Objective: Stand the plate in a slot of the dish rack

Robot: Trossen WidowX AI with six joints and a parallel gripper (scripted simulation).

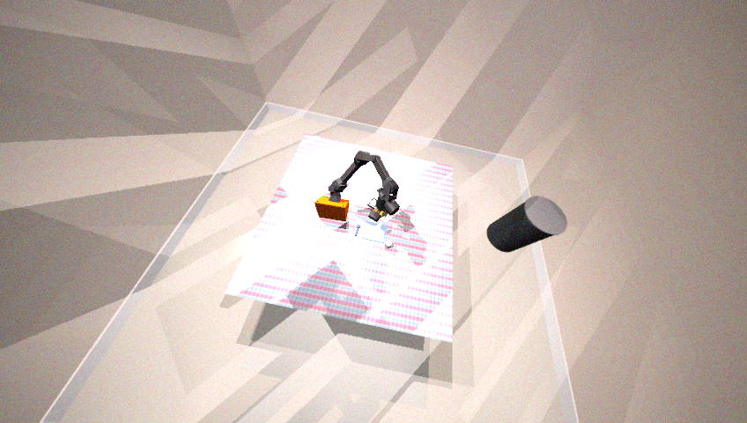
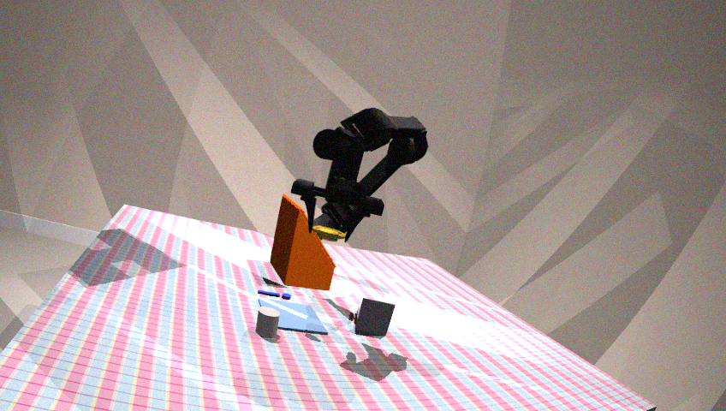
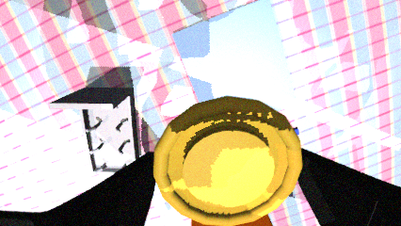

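Right now my gripper tip is 160 mm to the right of the dish rack and 170 mm above it. Also, from my gripper tip: yellow plate (10 mm above); pale blue sheet (50 mm to the right, 190 mm below).
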